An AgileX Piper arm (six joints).
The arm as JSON. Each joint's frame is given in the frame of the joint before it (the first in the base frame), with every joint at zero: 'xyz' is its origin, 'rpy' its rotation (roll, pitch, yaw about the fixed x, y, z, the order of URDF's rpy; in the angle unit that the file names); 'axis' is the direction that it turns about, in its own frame. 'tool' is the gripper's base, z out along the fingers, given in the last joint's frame.
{
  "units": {
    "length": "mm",
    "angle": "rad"
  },
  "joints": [
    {
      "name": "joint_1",
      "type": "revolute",
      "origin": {
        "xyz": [
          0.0,
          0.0,
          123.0
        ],
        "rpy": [
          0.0,
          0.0,
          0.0
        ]
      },
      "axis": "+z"
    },
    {
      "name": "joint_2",
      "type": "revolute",
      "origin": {
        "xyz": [
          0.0,
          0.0,
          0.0
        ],
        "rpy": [
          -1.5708,
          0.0,
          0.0
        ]
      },
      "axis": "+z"
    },
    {
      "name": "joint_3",
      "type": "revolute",
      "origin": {
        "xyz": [
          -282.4,
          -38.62,
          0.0
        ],
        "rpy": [
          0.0,
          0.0,
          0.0
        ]
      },
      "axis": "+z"
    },
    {
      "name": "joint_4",
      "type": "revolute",
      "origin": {
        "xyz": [
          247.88,
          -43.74,
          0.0
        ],
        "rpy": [
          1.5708,
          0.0,
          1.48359
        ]
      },
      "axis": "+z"
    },
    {
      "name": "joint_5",
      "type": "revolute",
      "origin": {
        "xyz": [
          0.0,
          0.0,
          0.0
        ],
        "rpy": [
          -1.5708,
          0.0,
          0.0
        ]
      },
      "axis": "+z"
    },
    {
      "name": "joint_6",
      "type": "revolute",
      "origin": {
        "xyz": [
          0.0,
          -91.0,
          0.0
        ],
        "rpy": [
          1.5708,
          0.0,
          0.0
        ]
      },
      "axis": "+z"
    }
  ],
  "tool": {
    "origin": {
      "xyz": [
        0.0,
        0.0,
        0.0
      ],
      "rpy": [
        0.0,
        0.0,
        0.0
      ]
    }
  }
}
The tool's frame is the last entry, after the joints.
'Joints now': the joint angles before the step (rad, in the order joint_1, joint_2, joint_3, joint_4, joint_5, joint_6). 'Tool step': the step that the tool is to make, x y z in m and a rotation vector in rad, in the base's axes. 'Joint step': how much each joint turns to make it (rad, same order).
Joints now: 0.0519 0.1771 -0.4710 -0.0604 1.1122 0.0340
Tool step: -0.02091 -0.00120 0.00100 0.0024 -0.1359 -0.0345
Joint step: -0.0349 -0.1436 0.0000 -0.0011 0.0077 -0.0019
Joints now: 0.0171 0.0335 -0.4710 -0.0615 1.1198 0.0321
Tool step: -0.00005 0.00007 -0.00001 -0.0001 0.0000 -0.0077
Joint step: -0.0087 -0.0001 0.0000 0.0009 0.0000 -0.0011
